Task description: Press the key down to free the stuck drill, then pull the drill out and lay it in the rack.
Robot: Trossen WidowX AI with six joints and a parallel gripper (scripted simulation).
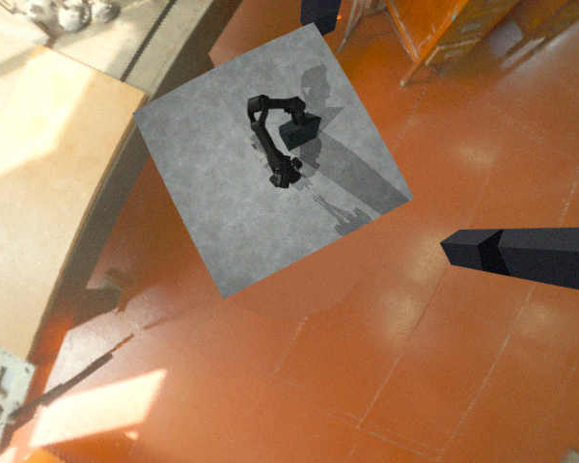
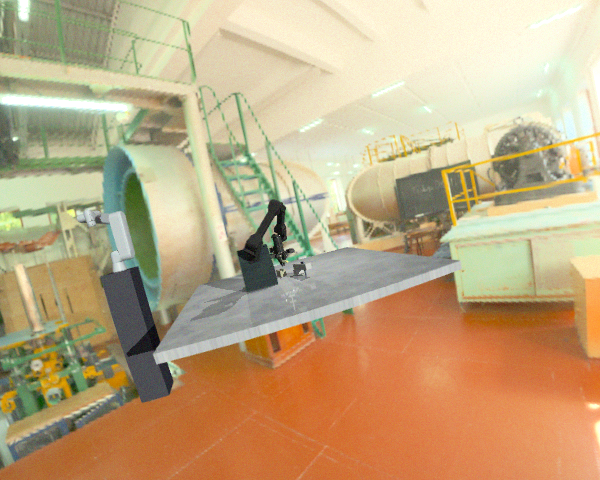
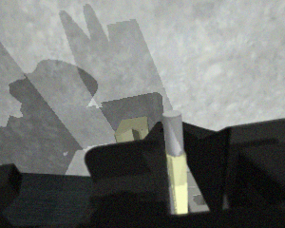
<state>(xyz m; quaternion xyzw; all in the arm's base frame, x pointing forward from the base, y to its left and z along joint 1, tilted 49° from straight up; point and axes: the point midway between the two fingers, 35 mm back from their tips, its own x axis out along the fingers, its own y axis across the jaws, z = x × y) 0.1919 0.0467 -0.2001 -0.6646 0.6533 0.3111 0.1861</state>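
Now: the drill 10 mm ahead of my gripper tip, 40 mm to the right of it and 40 mm above it. The rest, counted from my gripper tip: small fixture (70 mm ahead, 200 mm to the right, 10 mm below).
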